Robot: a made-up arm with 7 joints. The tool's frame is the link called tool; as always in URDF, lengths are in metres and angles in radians. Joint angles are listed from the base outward. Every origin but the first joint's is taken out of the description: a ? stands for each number. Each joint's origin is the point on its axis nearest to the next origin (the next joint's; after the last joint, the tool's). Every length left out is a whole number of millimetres.
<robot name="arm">
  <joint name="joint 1" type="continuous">
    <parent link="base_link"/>
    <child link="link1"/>
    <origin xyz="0.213 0.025 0.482" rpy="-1.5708 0 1.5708"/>
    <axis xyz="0 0 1"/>
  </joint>
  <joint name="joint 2" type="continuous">
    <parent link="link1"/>
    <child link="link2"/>
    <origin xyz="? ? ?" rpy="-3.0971 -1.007 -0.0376"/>
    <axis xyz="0 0 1"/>
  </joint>
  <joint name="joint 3" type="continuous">
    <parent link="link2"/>
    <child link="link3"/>
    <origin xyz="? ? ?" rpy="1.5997 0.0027 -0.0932"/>
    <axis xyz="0 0 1"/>
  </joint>
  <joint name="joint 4" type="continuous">
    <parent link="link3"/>
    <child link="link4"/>
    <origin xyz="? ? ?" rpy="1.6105 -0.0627 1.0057"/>
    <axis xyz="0 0 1"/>
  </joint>
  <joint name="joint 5" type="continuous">
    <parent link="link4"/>
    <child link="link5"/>
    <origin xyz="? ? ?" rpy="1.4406 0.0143 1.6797"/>
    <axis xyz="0 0 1"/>
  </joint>
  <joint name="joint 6" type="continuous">
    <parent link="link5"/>
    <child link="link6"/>
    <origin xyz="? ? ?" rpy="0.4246 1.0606 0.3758"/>
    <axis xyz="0 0 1"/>
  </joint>
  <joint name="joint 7" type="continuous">
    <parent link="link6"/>
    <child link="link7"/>
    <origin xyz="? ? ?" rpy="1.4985 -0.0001 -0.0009"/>
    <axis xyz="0 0 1"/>
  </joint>
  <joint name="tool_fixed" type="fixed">
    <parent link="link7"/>
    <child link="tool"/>
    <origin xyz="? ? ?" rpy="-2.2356 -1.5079 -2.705"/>
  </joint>
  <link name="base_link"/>
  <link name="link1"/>
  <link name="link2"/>
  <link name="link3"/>
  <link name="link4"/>
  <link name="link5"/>
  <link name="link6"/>
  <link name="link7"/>
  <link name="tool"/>
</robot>
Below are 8 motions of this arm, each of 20 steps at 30 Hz.
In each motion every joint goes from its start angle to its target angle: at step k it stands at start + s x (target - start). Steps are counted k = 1, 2, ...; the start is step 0. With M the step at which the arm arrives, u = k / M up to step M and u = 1 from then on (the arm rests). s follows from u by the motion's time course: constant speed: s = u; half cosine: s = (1 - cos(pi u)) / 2; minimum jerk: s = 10 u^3 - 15 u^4 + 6 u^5.
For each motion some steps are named. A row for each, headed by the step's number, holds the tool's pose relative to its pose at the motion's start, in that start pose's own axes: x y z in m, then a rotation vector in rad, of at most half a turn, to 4 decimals.
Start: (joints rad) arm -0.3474 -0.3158 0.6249 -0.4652 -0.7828 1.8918 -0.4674
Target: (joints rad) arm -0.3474 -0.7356 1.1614 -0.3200 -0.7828 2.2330 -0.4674
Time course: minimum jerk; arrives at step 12
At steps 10, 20:
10: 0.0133 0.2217 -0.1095 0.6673 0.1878 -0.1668
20: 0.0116 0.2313 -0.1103 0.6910 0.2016 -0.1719

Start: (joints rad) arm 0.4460 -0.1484 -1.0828 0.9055 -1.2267 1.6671 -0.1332
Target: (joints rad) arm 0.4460 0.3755 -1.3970 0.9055 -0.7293 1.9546 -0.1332
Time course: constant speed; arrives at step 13
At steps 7, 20:
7: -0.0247 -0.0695 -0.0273 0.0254 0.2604 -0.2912
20: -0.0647 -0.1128 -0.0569 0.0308 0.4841 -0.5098

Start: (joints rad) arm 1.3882 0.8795 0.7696 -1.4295 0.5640 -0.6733 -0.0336
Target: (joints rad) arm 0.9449 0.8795 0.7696 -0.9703 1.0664 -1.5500 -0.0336
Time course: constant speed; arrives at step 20
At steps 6, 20:
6: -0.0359 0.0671 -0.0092 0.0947 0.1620 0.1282
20: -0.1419 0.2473 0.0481 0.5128 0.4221 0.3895

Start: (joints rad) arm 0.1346 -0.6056 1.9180 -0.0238 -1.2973 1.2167 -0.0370
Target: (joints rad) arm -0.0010 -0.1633 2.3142 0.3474 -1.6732 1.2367 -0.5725
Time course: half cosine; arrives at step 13
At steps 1, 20:
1: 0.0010 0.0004 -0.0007 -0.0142 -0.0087 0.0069
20: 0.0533 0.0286 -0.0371 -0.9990 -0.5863 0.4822

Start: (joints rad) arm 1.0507 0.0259 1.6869 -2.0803 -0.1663 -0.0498 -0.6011
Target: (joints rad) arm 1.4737 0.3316 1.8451 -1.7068 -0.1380 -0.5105 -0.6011
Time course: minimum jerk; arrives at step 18
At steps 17, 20:
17: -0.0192 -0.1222 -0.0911 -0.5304 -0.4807 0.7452
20: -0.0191 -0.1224 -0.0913 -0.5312 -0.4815 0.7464

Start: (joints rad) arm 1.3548 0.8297 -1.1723 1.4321 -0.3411 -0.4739 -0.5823
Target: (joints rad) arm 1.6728 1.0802 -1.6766 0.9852 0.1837 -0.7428 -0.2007
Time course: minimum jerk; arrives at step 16
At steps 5, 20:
5: 0.0057 0.0294 0.0031 0.1630 -0.0402 0.0136
20: 0.0134 0.1545 0.0818 0.9400 -0.2604 0.1800

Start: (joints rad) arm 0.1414 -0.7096 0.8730 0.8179 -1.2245 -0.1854 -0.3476
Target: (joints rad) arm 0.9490 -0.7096 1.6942 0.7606 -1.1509 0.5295 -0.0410
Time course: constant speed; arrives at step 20
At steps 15, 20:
15: -0.1549 0.0176 -0.0603 -0.2673 0.1136 -0.6386
20: -0.2129 0.0200 -0.0767 -0.3166 0.0244 -0.9237

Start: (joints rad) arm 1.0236 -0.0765 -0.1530 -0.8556 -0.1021 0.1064 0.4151
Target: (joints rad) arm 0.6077 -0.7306 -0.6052 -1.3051 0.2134 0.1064 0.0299
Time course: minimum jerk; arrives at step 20
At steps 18, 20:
18: -0.1766 -0.0598 -0.0150 -0.2139 0.4725 0.4301
20: -0.1776 -0.0610 -0.0150 -0.2175 0.4758 0.4337

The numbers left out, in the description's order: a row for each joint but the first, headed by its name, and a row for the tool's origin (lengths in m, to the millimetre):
joint 2: 0.124 -0.006 0
joint 3: 0.067 0.153 0
joint 4: 0.289 -0.082 0
joint 5: 0.194 0.125 0
joint 6: 0.104 -0.06 0
joint 7: 0.1 -0.176 0
tool: -0.013 0.036 0

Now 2 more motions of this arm.
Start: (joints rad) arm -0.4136 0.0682 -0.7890 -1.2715 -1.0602 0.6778 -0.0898
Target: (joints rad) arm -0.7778 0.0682 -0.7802 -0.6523 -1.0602 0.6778 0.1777
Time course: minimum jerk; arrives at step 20
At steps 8, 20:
8: -0.0040 0.0069 0.0209 0.0631 -0.0028 0.1365
20: -0.0007 0.0180 0.0695 0.2087 -0.0221 0.4293

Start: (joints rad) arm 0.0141 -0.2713 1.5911 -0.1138 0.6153 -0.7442 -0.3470
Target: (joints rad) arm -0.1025 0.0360 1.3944 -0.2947 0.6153 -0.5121 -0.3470
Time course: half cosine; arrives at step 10
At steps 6, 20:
6: -0.0860 0.0175 0.0006 0.0478 0.2727 -0.0107
20: -0.1345 0.0267 0.0143 0.0764 0.4250 -0.0153

